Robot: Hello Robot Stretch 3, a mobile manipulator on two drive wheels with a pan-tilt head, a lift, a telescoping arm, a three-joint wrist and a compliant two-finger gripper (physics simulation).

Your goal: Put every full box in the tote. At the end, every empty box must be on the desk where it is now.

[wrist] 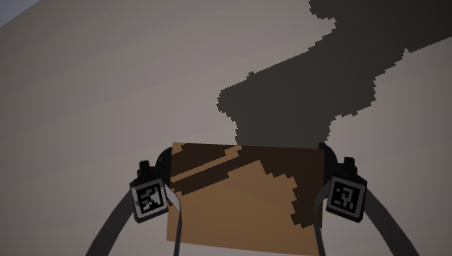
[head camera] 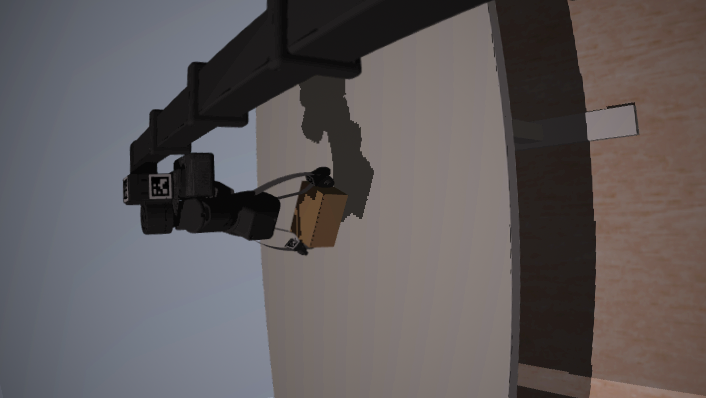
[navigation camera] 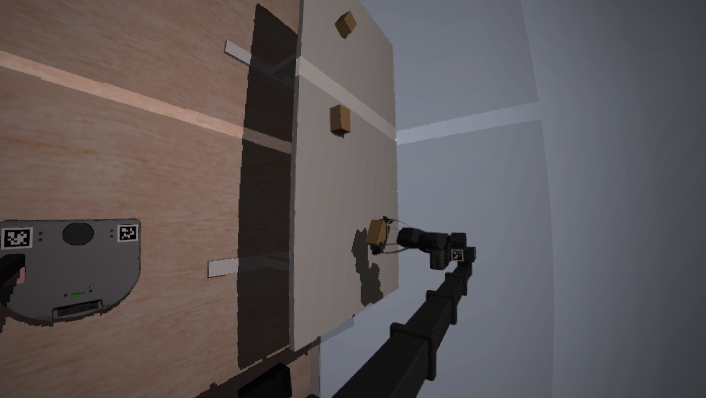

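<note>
My gripper [head camera: 312, 213] [navigation camera: 382, 234] [wrist: 246, 163] is shut on a brown box [head camera: 332, 217] [navigation camera: 376, 232] [wrist: 240, 215], with one fingertip at each end. The held box hangs above the grey desk [head camera: 425, 250] [navigation camera: 340, 190] [wrist: 75, 100], near its far long edge; its shadow lies apart from it. A second brown box [navigation camera: 340, 119] stands around the middle of the desk in the navigation view. A third brown box [navigation camera: 345, 24] stands turned near the desk's top end there. Whether any box is full or empty cannot be seen. The tote does not show in these views.
My extended arm [head camera: 235, 75] [navigation camera: 405, 345] reaches past the desk's end. My grey base [navigation camera: 75, 270] stands on the wood floor at the left of the navigation view. A pale desk foot [head camera: 612, 122] [navigation camera: 223, 268] sticks out on the floor. A wall [navigation camera: 475, 175] rises beyond the desk.
</note>
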